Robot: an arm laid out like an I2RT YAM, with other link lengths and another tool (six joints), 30 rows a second.
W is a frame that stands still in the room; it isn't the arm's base.
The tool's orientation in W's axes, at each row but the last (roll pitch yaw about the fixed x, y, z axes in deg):
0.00, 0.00, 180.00
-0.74, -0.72, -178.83
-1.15, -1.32, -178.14
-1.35, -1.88, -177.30
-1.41, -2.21, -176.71
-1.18, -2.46, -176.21
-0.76, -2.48, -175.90
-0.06, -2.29, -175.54
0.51, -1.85, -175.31
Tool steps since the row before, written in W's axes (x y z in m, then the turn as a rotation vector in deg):
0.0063, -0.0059, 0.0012, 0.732, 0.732, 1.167
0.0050, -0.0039, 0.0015, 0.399, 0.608, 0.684
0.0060, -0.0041, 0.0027, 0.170, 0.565, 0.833
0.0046, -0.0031, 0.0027, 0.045, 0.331, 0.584
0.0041, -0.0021, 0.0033, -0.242, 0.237, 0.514
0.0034, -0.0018, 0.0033, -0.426, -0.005, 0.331
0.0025, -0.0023, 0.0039, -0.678, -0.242, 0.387
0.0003, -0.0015, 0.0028, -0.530, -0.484, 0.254
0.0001, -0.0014, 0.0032, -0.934, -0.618, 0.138
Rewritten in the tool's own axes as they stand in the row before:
-0.0063, 0.0059, 0.0012, -0.732, -0.732, 1.167
-0.0049, 0.0040, 0.0016, -0.403, -0.609, 0.681
-0.0058, 0.0042, 0.0029, -0.169, -0.576, 0.826
-0.0044, 0.0032, 0.0029, -0.041, -0.342, 0.578
-0.0038, 0.0022, 0.0035, 0.248, -0.263, 0.499
-0.0031, 0.0019, 0.0035, 0.439, -0.030, 0.312
-0.0022, 0.0024, 0.0040, 0.710, 0.188, 0.359
-0.0001, 0.0015, 0.0028, 0.576, 0.441, 0.232
0.0001, 0.0014, 0.0032, 0.985, 0.540, 0.101

